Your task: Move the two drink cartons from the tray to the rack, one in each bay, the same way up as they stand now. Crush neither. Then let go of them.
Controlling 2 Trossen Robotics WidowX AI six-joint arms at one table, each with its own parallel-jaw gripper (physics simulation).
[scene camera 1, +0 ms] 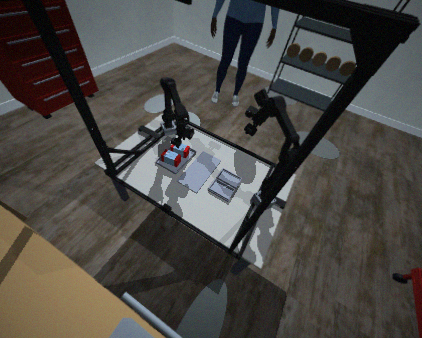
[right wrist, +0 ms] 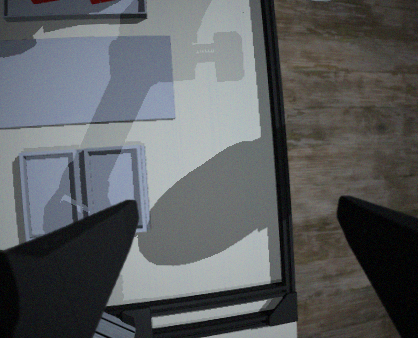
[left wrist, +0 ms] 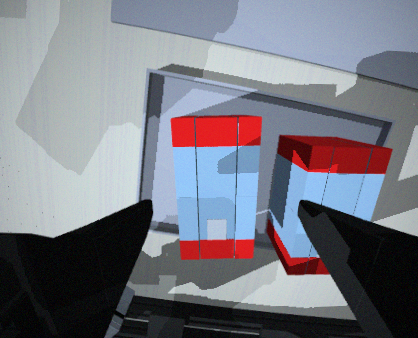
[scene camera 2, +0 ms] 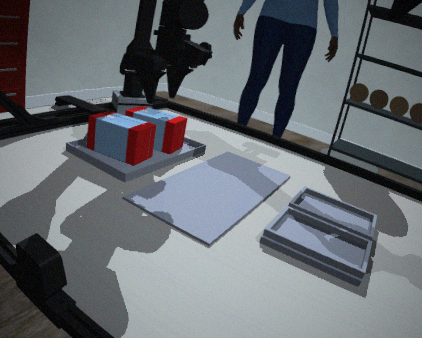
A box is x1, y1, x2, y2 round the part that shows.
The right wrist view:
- right gripper: [0, 196, 417, 337]
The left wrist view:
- left gripper: [0, 199, 417, 337]
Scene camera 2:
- left gripper: [130, 26, 211, 103]
